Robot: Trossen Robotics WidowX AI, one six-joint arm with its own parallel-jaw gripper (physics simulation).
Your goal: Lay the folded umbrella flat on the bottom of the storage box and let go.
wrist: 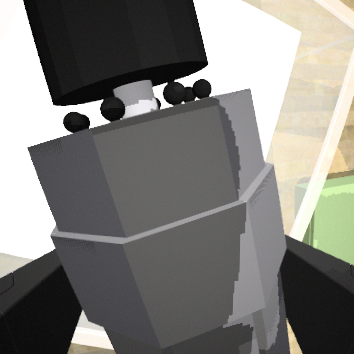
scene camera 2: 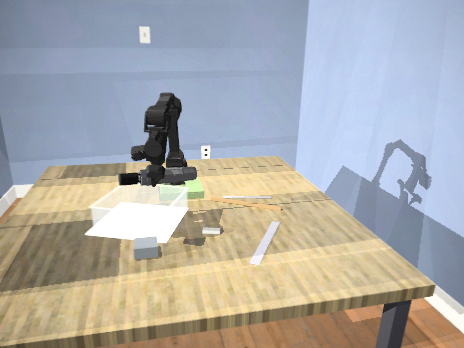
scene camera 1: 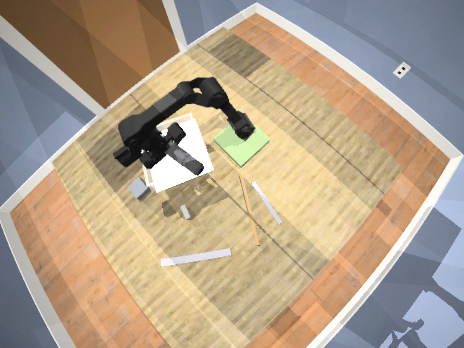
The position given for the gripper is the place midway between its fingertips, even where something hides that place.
The gripper [scene camera 1: 172,149] holds a folded umbrella [scene camera 2: 174,174]; nothing else touches it. On the table rests a storage box [scene camera 2: 138,211].
The folded umbrella is seen too in the wrist view [wrist: 168,225]. The storage box also shows in the wrist view [wrist: 290,62] and in scene camera 1 [scene camera 1: 167,172]. The gripper also shows in the wrist view [wrist: 179,243].
